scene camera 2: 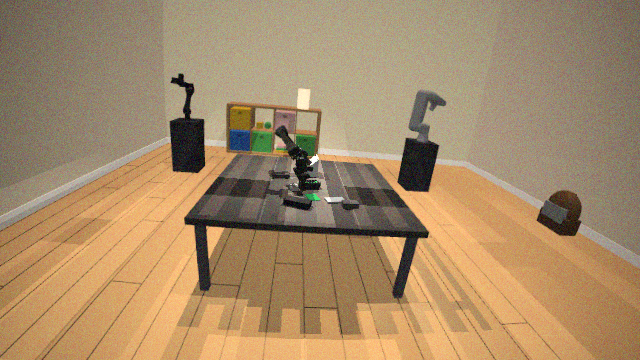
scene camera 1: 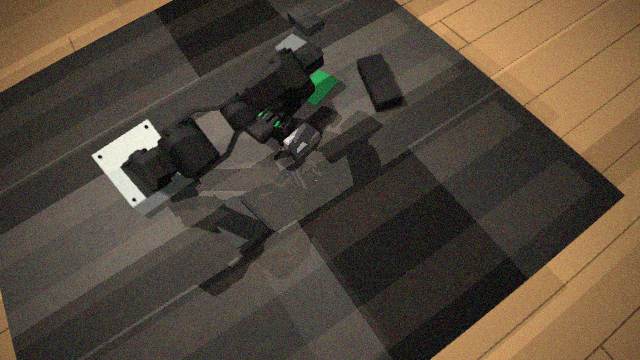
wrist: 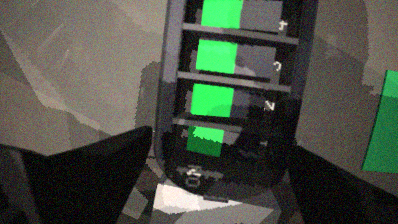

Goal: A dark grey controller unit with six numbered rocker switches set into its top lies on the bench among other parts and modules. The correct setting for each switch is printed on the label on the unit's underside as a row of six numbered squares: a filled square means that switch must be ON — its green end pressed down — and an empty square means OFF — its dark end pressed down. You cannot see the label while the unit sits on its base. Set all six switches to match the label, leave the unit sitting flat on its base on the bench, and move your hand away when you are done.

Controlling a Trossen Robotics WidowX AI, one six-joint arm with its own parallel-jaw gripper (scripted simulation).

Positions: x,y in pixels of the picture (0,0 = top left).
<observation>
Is my gripper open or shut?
Open.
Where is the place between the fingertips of my gripper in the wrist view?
220,144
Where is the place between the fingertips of my gripper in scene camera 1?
At 281,124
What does my gripper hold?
Nothing.
</observation>
